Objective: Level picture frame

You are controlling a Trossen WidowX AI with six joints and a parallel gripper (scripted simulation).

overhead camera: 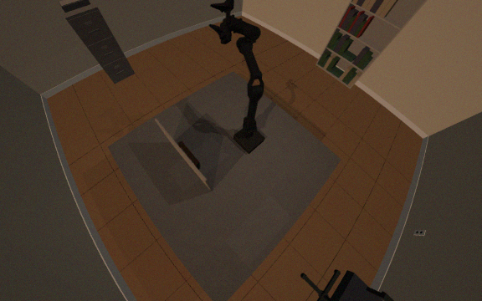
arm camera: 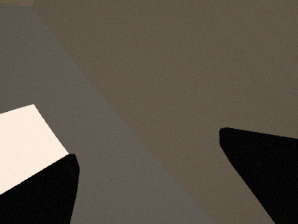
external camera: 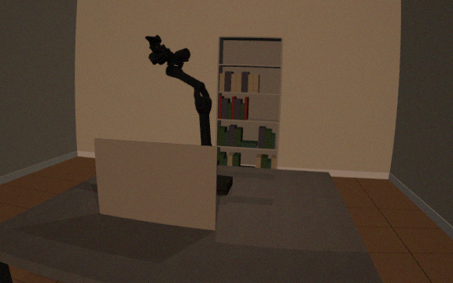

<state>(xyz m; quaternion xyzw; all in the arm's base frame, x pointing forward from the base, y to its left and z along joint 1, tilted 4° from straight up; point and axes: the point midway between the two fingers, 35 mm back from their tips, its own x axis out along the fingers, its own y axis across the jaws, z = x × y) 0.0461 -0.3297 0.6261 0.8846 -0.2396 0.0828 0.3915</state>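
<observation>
My gripper tip is 55 cm above the picture frame, 39 cm short of it and 24 cm to the right of it. Round my gripper tip: wall panel: 56 cm below, 40 cm ahead, 22 cm to the left.
</observation>
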